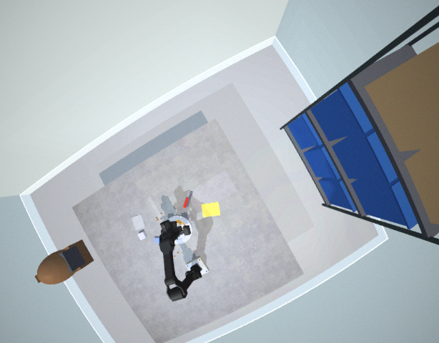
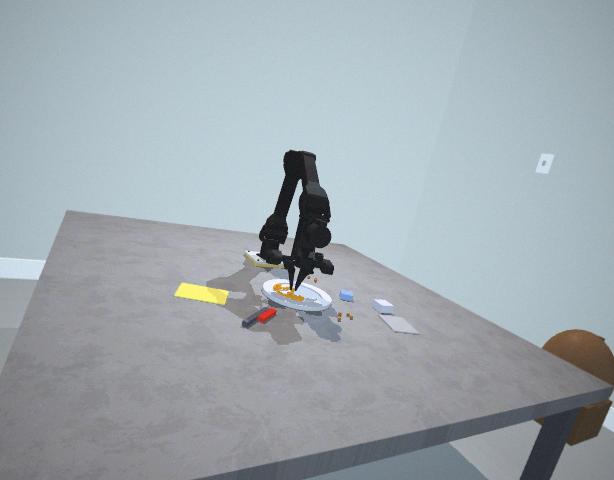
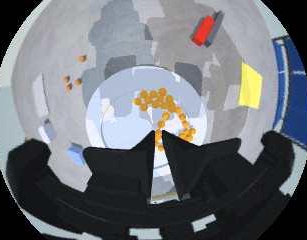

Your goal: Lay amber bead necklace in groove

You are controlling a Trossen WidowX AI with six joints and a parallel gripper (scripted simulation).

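My gripper tip is 1 cm past the round white bead board, 2 cm to the right of it and 1 cm above it. Also, from my gripper tip: yellow sheet 5 cm behind, 25 cm to the right, 2 cm below; then blue block 3 cm ahead, 19 cm to the left, 1 cm below; then grey tool 10 cm ahead, 17 cm to the right, 1 cm below.
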